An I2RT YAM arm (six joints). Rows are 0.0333 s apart.
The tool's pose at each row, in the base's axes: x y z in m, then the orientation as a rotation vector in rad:
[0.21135 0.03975 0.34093 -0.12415 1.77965 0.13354]
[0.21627 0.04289 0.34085 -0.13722 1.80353 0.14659]
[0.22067 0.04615 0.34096 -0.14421 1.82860 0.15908]
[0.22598 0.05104 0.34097 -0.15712 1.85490 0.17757]
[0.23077 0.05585 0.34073 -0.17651 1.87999 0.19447]
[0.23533 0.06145 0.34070 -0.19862 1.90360 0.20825]
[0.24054 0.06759 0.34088 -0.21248 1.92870 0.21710]
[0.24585 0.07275 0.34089 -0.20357 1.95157 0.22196]
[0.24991 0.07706 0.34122 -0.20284 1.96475 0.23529]
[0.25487 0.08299 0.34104 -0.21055 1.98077 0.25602]
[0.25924 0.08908 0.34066 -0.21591 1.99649 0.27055]
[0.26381 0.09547 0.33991 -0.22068 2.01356 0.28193]
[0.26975 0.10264 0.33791 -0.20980 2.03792 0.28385]
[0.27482 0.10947 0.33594 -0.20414 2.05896 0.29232]
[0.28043 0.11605 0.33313 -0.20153 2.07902 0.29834]
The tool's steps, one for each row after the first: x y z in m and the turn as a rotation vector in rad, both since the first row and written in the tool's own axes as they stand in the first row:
[-0.00099 0.00233 0.00526 -0.01550 0.02470 0.00029]
[-0.00206 0.00486 0.01000 -0.02719 0.05013 0.00444]
[-0.00325 0.00885 0.01589 -0.04599 0.07733 0.00800]
[-0.00407 0.01285 0.02133 -0.06711 0.10402 0.00631]
[-0.00507 0.01766 0.02662 -0.08750 0.12964 0.00107]
[-0.00641 0.02291 0.03258 -0.10001 0.15600 -0.00122]
[-0.00759 0.02717 0.03851 -0.09776 0.17786 0.00909]
[-0.00882 0.03080 0.04304 -0.10574 0.19100 0.01774]
[-0.00975 0.03587 0.04881 -0.12293 0.20795 0.02503]
[-0.01037 0.04119 0.05406 -0.13474 0.22435 0.03050]
[-0.01067 0.04676 0.05964 -0.14407 0.24201 0.03478]
[-0.01004 0.05287 0.06693 -0.13874 0.26515 0.04469]
[-0.00926 0.05877 0.07331 -0.14053 0.28569 0.05438]
[-0.00777 0.06432 0.08035 -0.14237 0.30551 0.06070]

